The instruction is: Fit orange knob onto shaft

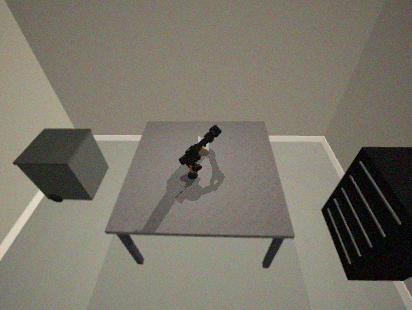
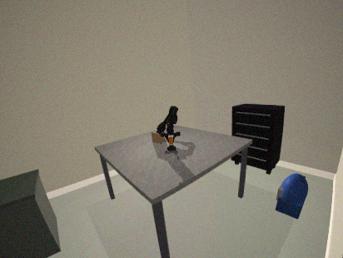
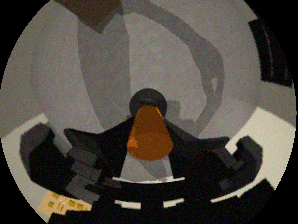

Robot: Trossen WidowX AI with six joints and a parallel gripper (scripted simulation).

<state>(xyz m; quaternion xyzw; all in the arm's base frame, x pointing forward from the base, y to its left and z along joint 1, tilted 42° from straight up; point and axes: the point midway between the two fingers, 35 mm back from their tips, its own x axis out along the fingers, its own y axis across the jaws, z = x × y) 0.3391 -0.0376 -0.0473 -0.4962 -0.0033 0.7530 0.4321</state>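
My gripper tip is now 30 mm below the orange knob. From my gripper tip the other things lie so: dark round pedestal 40 mm below.
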